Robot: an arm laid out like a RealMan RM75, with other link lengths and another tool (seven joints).
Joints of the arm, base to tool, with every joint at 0 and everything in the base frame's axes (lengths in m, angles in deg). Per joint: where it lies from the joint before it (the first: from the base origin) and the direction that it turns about. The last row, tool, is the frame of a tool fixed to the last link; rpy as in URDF.
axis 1: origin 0 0 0.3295 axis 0 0 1
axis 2: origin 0 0 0 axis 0 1 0
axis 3: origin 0 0 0.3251 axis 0 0 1
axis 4: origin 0 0 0 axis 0 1 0
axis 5: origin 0 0 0.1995 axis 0 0 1
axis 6: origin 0 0 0 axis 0 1 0
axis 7: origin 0 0 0.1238 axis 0 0 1
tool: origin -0.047 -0.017 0.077 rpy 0 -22.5 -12.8
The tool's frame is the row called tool.
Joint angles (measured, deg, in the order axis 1, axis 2, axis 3, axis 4, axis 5, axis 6, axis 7), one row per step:
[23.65, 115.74, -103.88, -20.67, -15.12, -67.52, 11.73]
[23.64, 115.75, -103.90, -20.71, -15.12, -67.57, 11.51]
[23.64, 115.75, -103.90, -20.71, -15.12, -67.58, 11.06]
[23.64, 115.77, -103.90, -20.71, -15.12, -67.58, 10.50]
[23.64, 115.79, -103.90, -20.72, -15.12, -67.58, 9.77]
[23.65, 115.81, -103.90, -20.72, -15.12, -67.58, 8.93]
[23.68, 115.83, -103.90, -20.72, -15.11, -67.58, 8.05]
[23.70, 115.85, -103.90, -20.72, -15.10, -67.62, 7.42]
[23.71, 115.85, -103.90, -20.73, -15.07, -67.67, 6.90]
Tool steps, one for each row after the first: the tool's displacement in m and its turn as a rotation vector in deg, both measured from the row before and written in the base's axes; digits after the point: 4 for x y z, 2 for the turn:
[-0.0004, -0.0003, -0.0001, 0.11, -0.12, 0.17]
[-0.0002, -0.0003, -0.0002, 0.23, -0.33, 0.21]
[-0.0003, -0.0004, -0.0004, 0.28, -0.40, 0.25]
[-0.0005, -0.0005, -0.0005, 0.36, -0.52, 0.33]
[-0.0005, -0.0005, -0.0005, 0.42, -0.61, 0.38]
[-0.0007, -0.0004, -0.0005, 0.44, -0.63, 0.41]
[-0.0006, -0.0004, -0.0004, 0.32, -0.42, 0.32]
[-0.0004, -0.0003, -0.0001, 0.29, -0.34, 0.27]

